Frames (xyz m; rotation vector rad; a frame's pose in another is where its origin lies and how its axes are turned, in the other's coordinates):
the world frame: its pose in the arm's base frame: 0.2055 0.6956 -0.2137 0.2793 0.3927 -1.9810
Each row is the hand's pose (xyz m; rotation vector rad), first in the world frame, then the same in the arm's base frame.
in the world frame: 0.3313 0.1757 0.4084 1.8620 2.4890 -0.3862
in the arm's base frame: 0.2155 0.1903 0.0144 -2.5210 0.1608 0.1945
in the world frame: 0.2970 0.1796 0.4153 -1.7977 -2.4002 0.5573
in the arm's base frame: 0.2334 0.2145 0.0327 -2.3671 0.1580 0.1605
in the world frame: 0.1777 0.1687 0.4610 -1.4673 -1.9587 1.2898
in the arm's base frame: 0.2731 0.2997 0.1199 -1.7068 0.0999 0.2042
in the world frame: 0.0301 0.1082 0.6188 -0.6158 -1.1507 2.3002
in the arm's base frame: 0.2776 0.3840 0.3278 -0.6167 -0.1893 0.4640
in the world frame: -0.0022 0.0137 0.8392 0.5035 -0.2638 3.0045
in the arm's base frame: 0.2010 0.3615 0.5562 0.3837 -0.6133 0.9392
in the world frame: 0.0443 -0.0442 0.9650 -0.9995 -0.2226 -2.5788
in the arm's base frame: 0.1262 0.2964 0.6635 0.8774 -0.8980 1.3429
